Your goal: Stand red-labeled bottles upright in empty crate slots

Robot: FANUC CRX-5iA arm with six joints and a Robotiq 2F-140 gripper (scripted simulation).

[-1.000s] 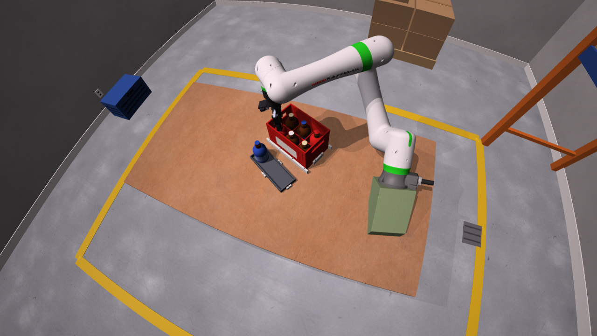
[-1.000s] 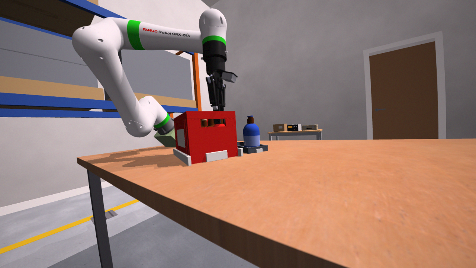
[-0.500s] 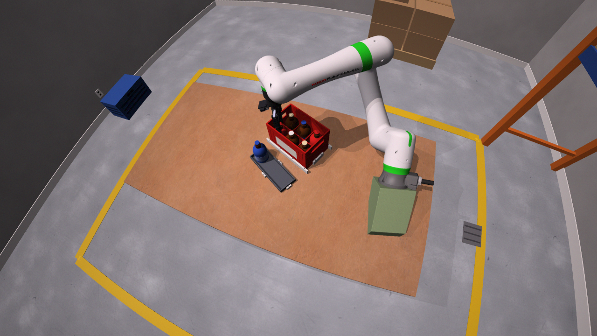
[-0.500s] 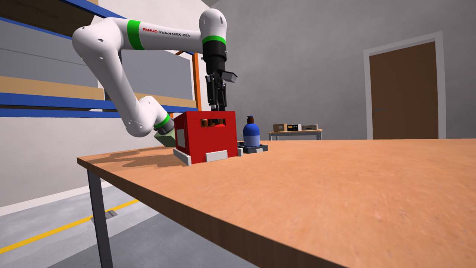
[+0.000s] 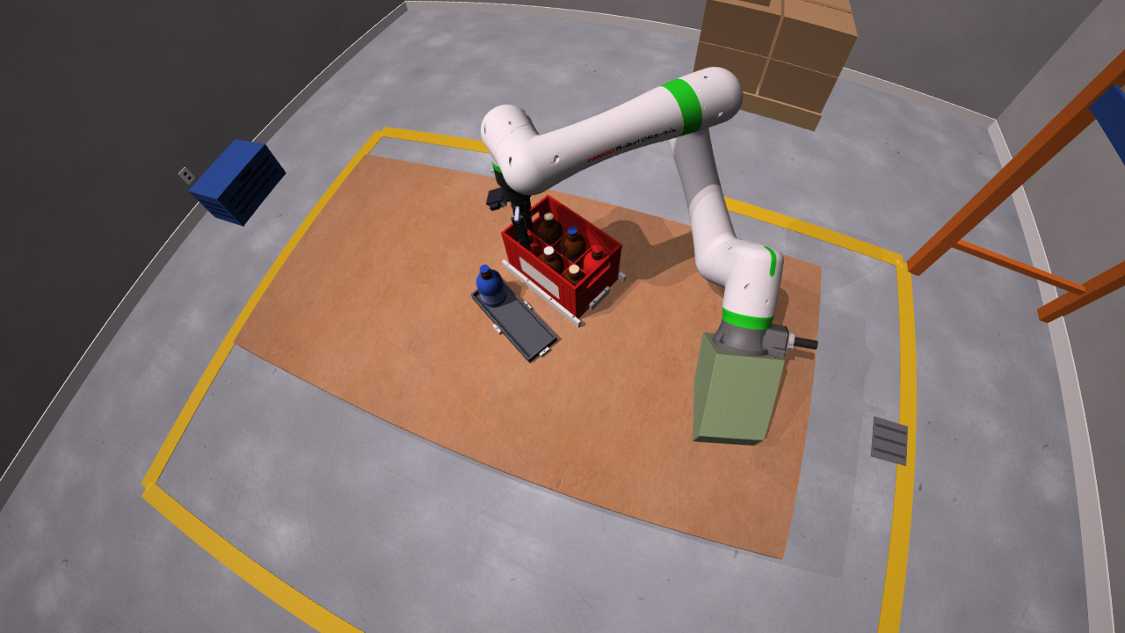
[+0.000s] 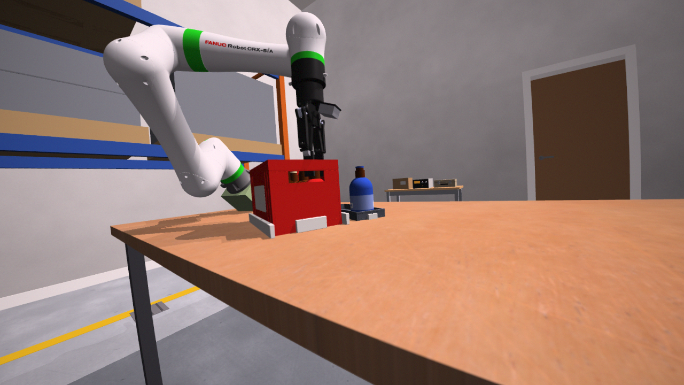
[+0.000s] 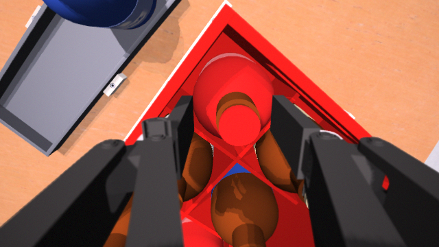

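Right now my hand is 100 mm past the red crate and 80 mm above it. The rest, counted from my hand: grey tray (10 mm behind, 180 mm to the left, 150 mm below); then blue-labeled bottle (70 mm ahead, 130 mm to the left, 80 mm below).
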